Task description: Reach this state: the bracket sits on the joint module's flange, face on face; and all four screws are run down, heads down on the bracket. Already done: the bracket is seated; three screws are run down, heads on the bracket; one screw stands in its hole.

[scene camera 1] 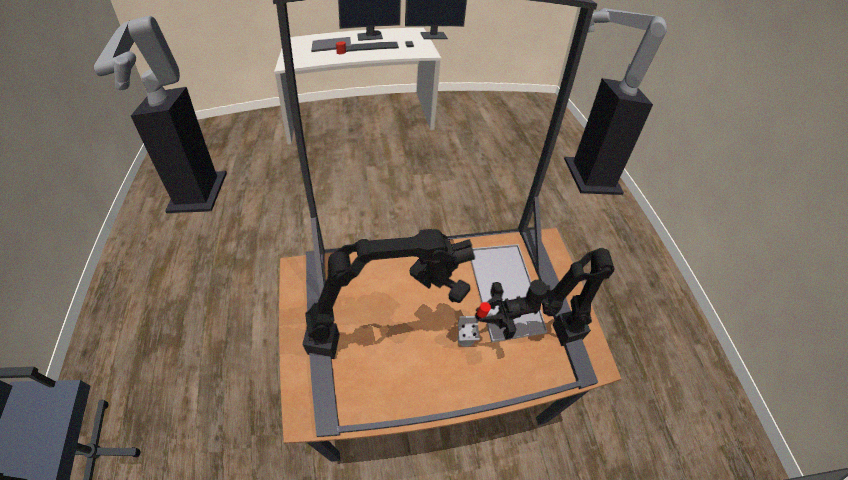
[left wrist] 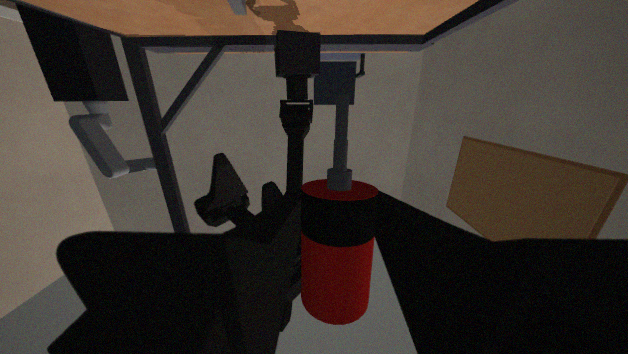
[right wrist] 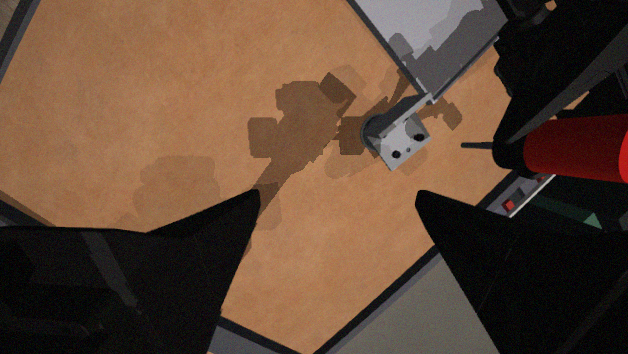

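Observation:
The light grey bracket sits on the dark grey joint module; a grey edge of the bracket shows at the top of the left wrist view. Dark screw heads show on its face, two clearly in the right wrist view; how high each stands is too small to tell. My left gripper is shut on the red and black screwdriver. The screwdriver's tip is apart from the bracket, beside it in the right wrist view. My right gripper is open and empty, above the table.
A pale tray lies beside the bracket, partly beneath the left arm. Dark frame posts rise at the table's back corners. A dark rail runs along the front of the table.

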